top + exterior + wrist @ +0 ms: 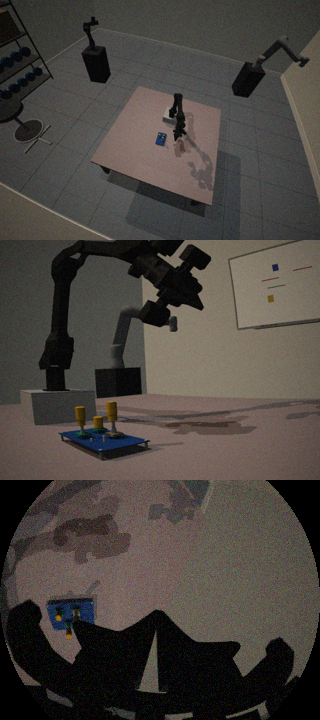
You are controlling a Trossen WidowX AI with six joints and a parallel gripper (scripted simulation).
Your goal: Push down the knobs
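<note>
The green potentiometer is 15 cm behind my gripper tip, 17 cm to the right of it and 19 cm below it. The rest, counted from my gripper tip: knob (11 cm behind, 12 cm to the right, 17 cm below).
</note>
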